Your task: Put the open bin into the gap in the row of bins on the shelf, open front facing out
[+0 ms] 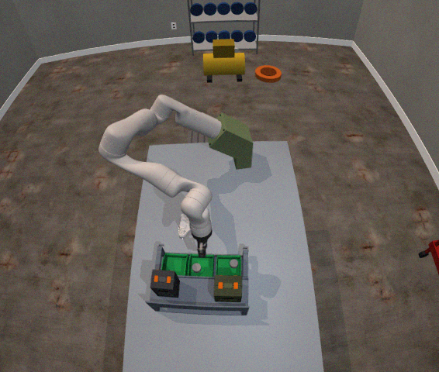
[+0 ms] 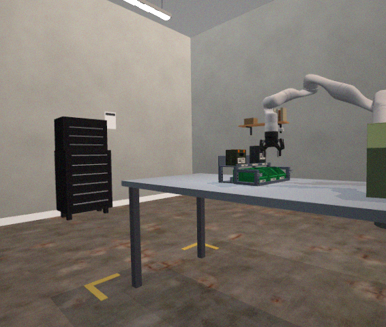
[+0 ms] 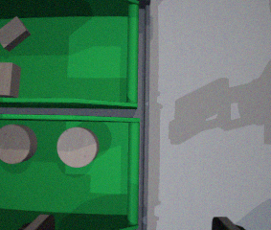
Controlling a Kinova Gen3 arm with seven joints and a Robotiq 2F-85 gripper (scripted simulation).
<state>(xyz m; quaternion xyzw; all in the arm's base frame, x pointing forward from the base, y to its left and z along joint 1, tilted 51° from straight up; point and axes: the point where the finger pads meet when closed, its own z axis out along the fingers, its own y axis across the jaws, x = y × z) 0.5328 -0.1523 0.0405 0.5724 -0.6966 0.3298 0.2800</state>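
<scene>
My gripper is now 110 mm short of the grey shelf, 30 mm to the left of it and 90 mm above it.
</scene>
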